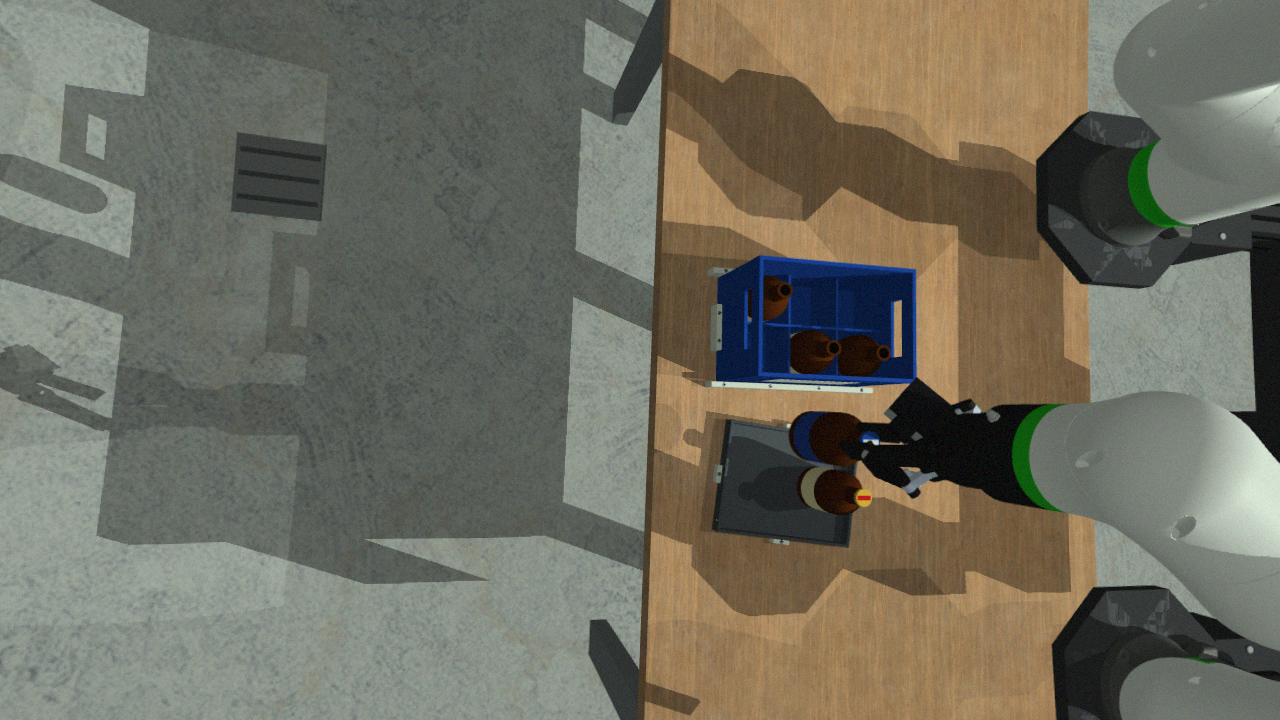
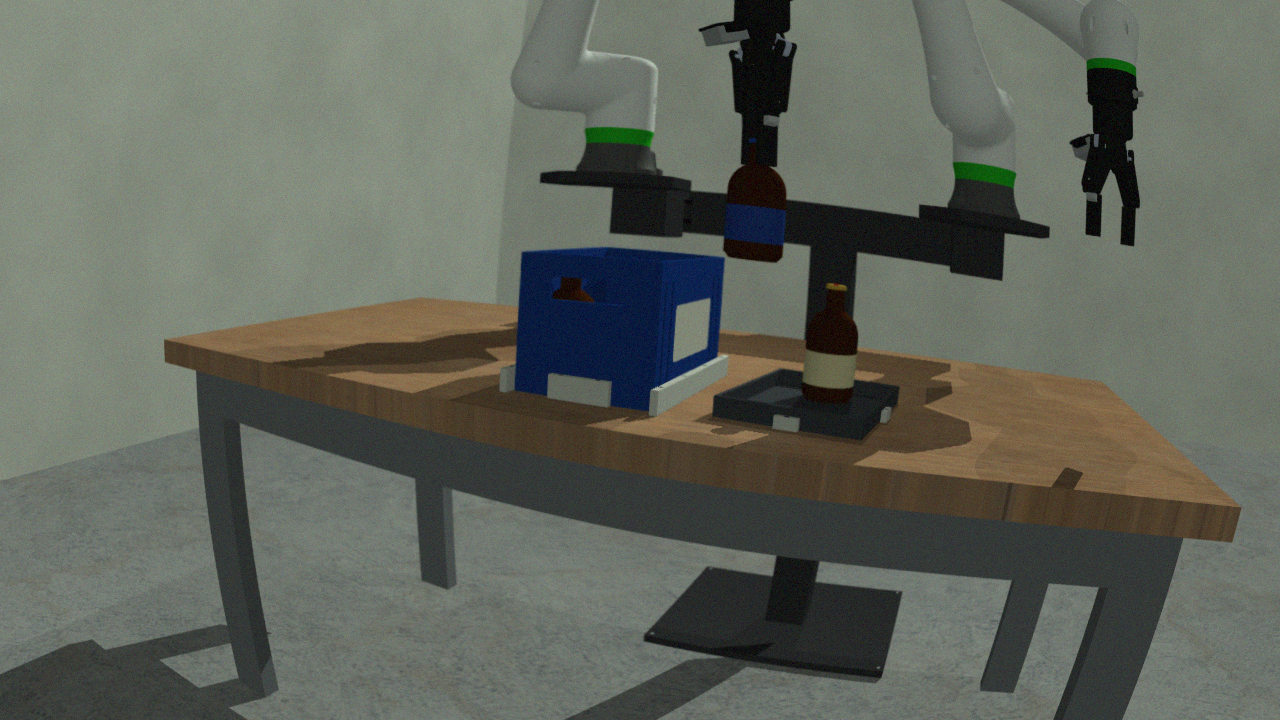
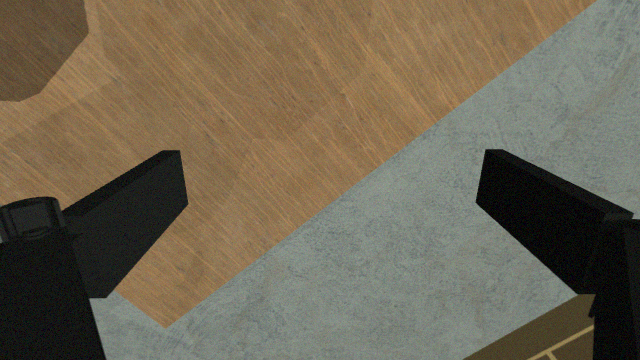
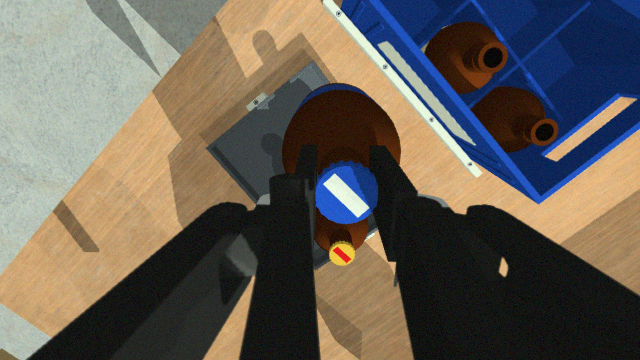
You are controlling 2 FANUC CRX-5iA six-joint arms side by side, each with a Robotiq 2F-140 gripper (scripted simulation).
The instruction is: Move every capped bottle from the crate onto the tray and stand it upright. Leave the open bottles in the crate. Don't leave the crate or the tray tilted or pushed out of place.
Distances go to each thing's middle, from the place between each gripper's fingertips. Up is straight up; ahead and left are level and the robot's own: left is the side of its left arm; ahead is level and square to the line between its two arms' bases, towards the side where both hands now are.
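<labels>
Blue-capped bottle point(image 2: 756, 198), 7 cm below my right hand point(image 2: 758, 165). From my right hand: blue crate point(image 2: 669, 324), 18 cm to the right, 6 cm behind, 25 cm below; brown bottle point(image 1: 776, 293), 3 cm ahead, 23 cm to the right, 25 cm below; yellow-capped bottle point(image 2: 832, 336), 9 cm to the left, 11 cm behind, 25 cm below.
From my left hand point(image 2: 1110, 240): yellow-capped bottle, 15 cm ahead, 47 cm to the right, 22 cm below; blue crate, 20 cm ahead, 74 cm to the right, 22 cm below; dark tray point(image 1: 757, 496), some way ahead, far to the right, far below; blue-capped bottle, 4 cm below, 56 cm to the right, 25 cm ahead.
</labels>
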